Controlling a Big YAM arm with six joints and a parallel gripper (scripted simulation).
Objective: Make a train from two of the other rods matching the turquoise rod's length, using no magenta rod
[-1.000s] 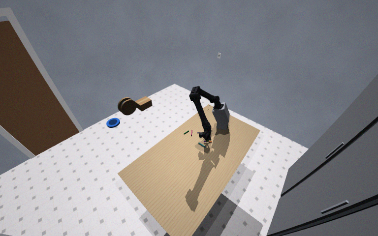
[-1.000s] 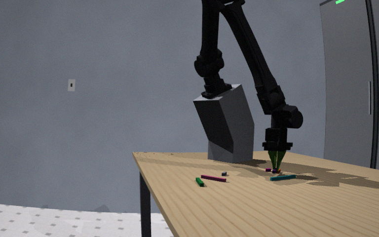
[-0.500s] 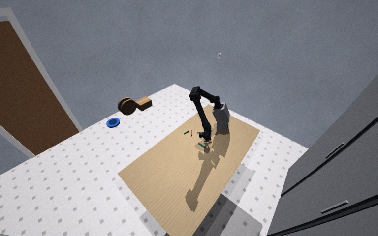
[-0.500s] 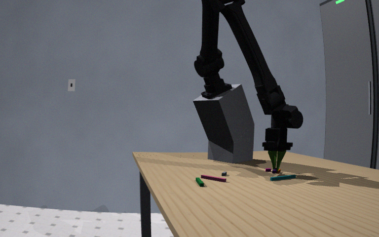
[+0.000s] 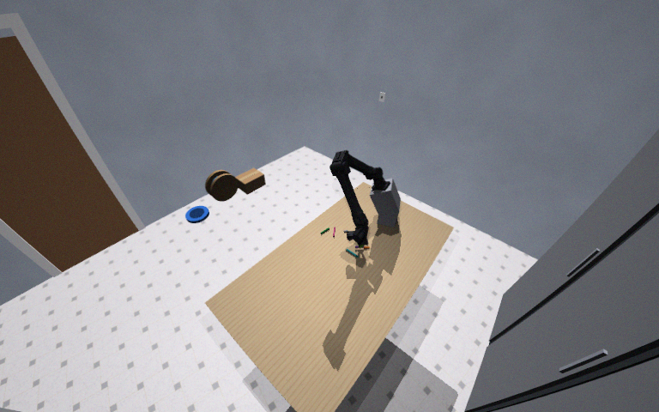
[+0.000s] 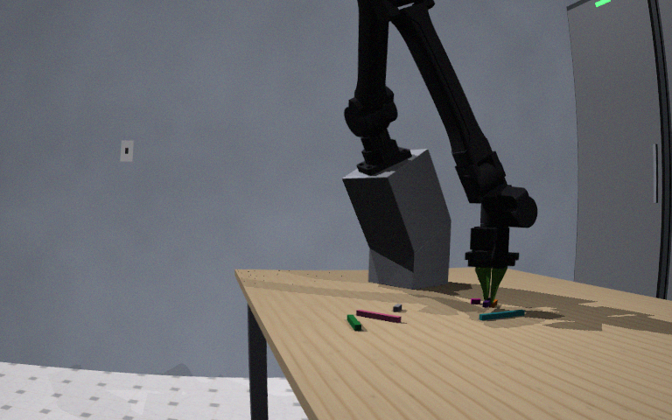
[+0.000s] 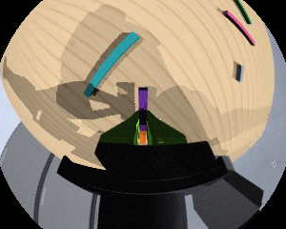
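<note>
My hand is 10 mm to the left of the purple rod and 10 mm above it. Also, from my hand: orange rod 40 mm to the left, 30 mm behind, 20 mm below; then magenta rod 70 mm behind, 20 mm to the left, 20 mm below; then turquoise rod 70 mm ahead, 20 mm to the right, 20 mm below.
</note>
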